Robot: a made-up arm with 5 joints. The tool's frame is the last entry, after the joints.
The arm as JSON. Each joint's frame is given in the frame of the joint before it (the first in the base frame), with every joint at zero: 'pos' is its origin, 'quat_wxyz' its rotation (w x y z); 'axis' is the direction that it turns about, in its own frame. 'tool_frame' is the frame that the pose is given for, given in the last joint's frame.
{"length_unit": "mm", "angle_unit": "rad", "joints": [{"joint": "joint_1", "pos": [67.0, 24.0, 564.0], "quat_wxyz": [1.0, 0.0, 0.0, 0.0], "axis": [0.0, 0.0, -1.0]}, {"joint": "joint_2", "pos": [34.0, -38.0, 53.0], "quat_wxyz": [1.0, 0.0, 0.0, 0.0], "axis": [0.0, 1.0, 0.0]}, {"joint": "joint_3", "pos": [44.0, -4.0, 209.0], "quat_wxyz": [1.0, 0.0, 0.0, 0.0], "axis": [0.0, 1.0, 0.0]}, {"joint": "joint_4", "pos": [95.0, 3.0, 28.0], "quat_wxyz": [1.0, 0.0, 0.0, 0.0], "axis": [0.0, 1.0, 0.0]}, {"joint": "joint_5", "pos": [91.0, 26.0, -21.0], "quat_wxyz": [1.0, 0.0, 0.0, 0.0], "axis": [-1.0, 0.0, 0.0]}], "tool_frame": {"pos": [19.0, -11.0, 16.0], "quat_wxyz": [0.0, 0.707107, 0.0, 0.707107]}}
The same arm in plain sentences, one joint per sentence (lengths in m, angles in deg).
The arm has five revolute joints in a row. What follows holds with every joint at zero, and every direction is one of the base frame's. The first joint is mounted 0.067 m along +x and 0.024 m along +y and 0.564 m along +z from the base frame's origin and rotates about -z. The second joint is mounted 0.034 m along +x and 0.038 m along -y and 0.053 m along +z from the first joint and rotates about +y. The third joint is mounted 0.044 m along +x and 0.004 m along -y and 0.209 m along +z from the second joint and rotates about +y. The fourth joint is mounted 0.095 m along +x and 0.003 m along +y and 0.028 m along +z from the third joint and rotates about +y. The fifth joint is mounted 0.091 m along +x and 0.026 m along +y and 0.021 m along -z from the fourth joint and rotates about -x. The tool frame, which is the frame that the pose is given for, is mounted 0.019 m along +x and 0.011 m along -y and 0.016 m along +z from the fifth joint; its axes are the base frame's turned by roll 180, pitch -90 and yaw 0 deg (as in URDF: about the fixed x, then y, then z).
